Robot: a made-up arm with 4 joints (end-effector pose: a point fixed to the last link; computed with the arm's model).
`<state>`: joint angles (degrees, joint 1 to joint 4).
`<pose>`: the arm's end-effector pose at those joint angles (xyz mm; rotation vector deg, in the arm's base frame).
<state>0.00 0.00 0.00 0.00</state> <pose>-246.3 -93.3 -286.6 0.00 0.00 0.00</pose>
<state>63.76 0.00 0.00 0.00</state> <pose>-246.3 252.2 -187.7 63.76 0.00 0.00</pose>
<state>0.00 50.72 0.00 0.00</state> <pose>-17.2 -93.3 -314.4 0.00 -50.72 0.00</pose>
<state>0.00 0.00 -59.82 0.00</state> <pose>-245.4 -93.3 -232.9 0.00 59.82 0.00</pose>
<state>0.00 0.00 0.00 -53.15</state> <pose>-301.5 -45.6 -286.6 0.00 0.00 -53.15</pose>
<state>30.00 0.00 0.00 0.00</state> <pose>-246.3 82.8 -289.4 30.00 0.00 0.00</pose>
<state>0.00 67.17 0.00 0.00</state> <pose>51.7 -93.3 -279.8 0.00 -67.17 0.00</pose>
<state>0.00 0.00 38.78 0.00</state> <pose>-219.6 -93.3 -310.3 0.00 -38.78 0.00</pose>
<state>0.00 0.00 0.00 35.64</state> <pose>-196.5 -90.2 -286.6 0.00 0.00 35.64</pose>
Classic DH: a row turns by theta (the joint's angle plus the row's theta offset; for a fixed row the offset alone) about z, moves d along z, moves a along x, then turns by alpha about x. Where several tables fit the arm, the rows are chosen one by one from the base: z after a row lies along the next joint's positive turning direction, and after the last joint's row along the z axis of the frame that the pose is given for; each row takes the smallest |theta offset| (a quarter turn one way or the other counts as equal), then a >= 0, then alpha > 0; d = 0 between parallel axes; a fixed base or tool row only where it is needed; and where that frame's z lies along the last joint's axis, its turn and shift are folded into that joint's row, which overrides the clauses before.
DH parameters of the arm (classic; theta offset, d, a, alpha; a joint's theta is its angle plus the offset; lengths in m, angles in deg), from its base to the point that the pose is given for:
base (fixed): 90 0.0406 0 90
joint 1: -90 -0.1024 0.0994 90
joint 2: -25.64 0 0.2237 0
joint 3: -64.36 0.0143 0.027 90
joint 4: 75.73 0 0.0815 0
tool (fixed): 104.27 -0.0261 0 0

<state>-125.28 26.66 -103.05 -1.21</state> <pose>-135.3 -176.4 279.2 -103.76 40.97 -81.85</pose>
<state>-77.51 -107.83 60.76 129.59</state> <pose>-252.1 6.9 21.1 5.11 89.14 73.90</pose>
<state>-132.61 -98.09 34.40 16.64</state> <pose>-322.3 90.1 87.7 -106.73 46.56 -61.91</pose>
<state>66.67 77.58 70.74 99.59</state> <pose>41.3 163.1 -52.5 -70.09 -85.87 -22.65</pose>
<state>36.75 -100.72 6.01 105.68</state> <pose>-313.0 1.5 18.1 109.55 40.20 104.30</pose>
